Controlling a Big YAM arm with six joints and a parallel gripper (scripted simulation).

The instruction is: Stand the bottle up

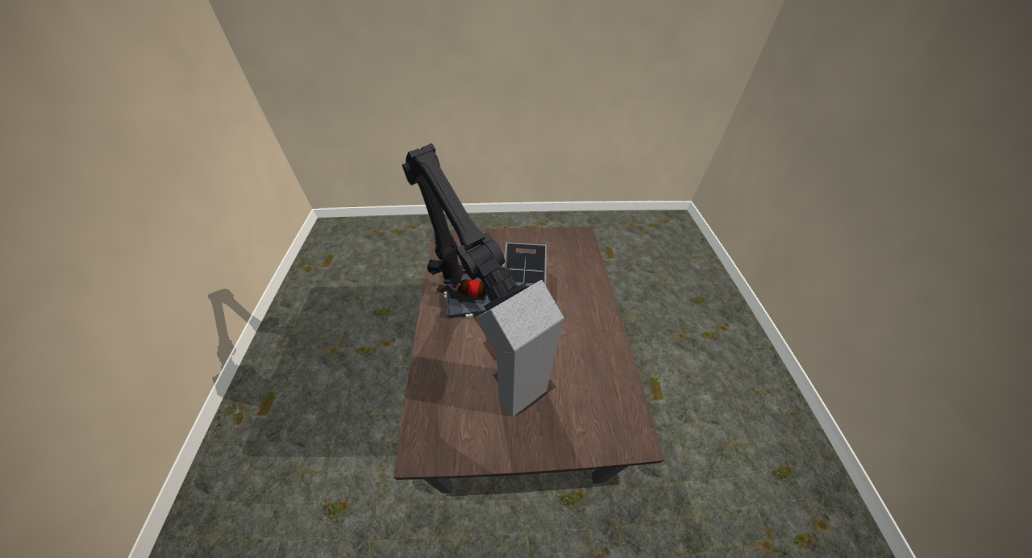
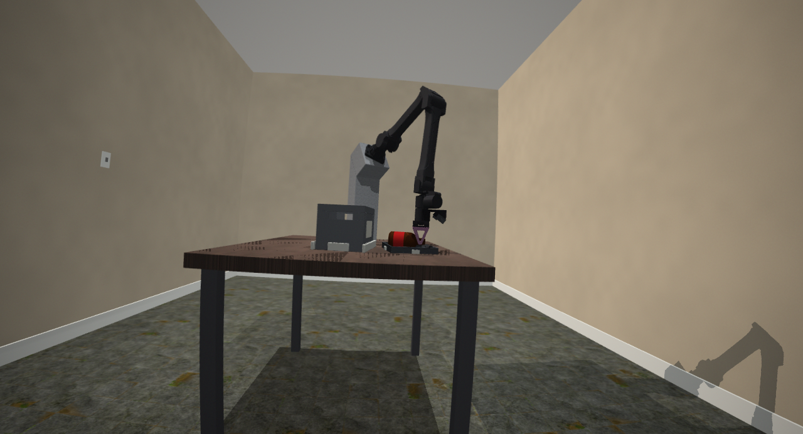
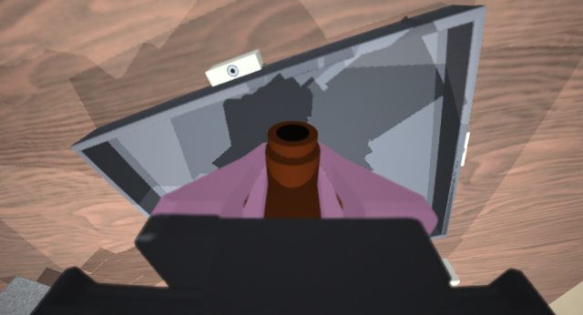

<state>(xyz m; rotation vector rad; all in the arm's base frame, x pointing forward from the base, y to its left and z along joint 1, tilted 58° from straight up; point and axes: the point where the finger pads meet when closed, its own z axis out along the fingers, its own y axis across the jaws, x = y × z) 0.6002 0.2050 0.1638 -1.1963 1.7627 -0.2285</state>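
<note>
The brown bottle is 1 cm behind my hand and 5 cm to the right of it. From my hand the other things lie so: dark grey tray 1 cm behind, 5 cm to the right, 3 cm below; then dark crate 2 cm ahead, 31 cm to the right, 5 cm above.
</note>
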